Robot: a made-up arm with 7 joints. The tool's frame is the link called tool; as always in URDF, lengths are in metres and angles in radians. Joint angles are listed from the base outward. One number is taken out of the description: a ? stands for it. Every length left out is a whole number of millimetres.
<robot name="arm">
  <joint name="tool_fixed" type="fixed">
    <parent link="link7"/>
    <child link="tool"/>
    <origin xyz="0 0 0"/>
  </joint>
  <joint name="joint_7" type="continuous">
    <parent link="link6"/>
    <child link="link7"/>
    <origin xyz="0 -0.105 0" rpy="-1.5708 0 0"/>
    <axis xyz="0 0 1"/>
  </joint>
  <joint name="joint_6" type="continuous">
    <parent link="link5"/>
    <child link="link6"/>
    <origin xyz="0 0 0" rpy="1.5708 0 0"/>
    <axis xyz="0 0 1"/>
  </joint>
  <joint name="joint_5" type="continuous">
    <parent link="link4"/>
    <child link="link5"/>
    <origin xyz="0 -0.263 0" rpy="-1.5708 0 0"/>
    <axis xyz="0 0 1"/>
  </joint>
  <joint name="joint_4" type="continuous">
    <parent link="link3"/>
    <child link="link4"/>
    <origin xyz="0 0.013 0" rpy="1.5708 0 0"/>
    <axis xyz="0 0 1"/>
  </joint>
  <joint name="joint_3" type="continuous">
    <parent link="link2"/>
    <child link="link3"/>
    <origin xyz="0 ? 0" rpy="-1.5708 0 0"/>
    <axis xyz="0 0 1"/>
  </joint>
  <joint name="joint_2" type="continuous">
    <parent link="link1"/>
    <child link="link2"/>
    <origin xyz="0 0.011 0" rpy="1.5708 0 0"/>
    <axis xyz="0 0 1"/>
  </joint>
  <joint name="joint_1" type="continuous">
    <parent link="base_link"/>
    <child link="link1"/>
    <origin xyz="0 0 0.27" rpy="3.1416 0 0"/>
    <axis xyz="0 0 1"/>
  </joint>
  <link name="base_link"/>
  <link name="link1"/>
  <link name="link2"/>
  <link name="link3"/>
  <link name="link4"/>
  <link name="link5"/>
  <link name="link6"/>
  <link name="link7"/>
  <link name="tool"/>
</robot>
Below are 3 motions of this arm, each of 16 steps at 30 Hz.
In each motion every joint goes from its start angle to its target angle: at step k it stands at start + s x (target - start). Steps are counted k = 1, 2, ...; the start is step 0. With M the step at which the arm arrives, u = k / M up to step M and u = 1 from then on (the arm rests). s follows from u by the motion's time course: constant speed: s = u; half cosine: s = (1 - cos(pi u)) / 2; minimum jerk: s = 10 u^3 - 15 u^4 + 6 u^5.
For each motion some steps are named. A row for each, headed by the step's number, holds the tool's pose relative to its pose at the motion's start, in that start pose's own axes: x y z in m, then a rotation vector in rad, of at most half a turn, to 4 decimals.
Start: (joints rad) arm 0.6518 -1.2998 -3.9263 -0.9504 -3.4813 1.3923 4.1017
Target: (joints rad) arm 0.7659 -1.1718 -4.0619 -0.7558 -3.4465 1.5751 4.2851
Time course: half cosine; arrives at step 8
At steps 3, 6, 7, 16:
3: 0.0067 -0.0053 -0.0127 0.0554 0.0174 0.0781
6: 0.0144 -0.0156 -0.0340 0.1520 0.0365 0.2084
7: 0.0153 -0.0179 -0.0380 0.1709 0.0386 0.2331
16: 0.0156 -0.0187 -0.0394 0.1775 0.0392 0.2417

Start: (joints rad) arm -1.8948 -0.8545 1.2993 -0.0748 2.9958 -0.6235 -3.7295
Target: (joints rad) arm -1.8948 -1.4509 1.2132 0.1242 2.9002 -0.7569 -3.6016
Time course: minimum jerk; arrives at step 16
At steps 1, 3, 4, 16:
1: -0.0006 0.0007 0.0001 0.0008 0.0003 -0.0007
3: -0.0140 0.0146 0.0034 0.0180 0.0069 -0.0159
4: -0.0292 0.0310 0.0078 0.0377 0.0145 -0.0341
16: -0.2125 0.3025 0.1560 0.2797 0.1275 -0.3738

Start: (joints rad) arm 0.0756 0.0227 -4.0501 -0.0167 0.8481 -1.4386 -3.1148
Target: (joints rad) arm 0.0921 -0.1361 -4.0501 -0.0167 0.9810 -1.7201 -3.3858
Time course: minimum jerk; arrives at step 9
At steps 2, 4, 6, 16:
2: 0.0002 0.0007 0.0079 0.0113 -0.0096 -0.0187
4: 0.0019 0.0035 0.0415 0.0611 -0.0472 -0.1007
6: 0.0064 0.0063 0.0833 0.1271 -0.0871 -0.2098
16: 0.0098 0.0075 0.1058 0.1640 -0.1055 -0.2716

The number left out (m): -0.394
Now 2 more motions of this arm.
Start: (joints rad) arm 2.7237 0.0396 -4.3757 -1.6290 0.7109 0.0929 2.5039
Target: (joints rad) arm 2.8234 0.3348 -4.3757 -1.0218 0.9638 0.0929 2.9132
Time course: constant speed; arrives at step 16
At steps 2, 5, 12, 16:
2: -0.0223 0.0204 -0.0039 0.0191 0.0627 0.0522
5: -0.0544 0.0541 -0.0059 0.0623 0.1533 0.1322
12: -0.1193 0.1449 0.0083 0.2277 0.3370 0.3247
16: -0.1482 0.2021 0.0286 0.3592 0.4168 0.4368

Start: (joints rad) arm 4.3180 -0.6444 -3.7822 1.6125 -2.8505 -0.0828 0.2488
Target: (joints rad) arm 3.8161 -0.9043 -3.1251 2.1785 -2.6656 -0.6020 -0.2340
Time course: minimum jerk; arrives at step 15
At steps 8, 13, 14, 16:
8: -0.1997 0.0686 -0.0177 0.0702 0.8453 -0.0816
13: -0.3010 0.0951 0.0505 -0.0900 1.4623 -0.0669
14: -0.3036 0.0957 0.0541 -0.1004 1.4855 -0.0647
16: -0.3041 0.0958 0.0547 -0.1022 1.4892 -0.0644

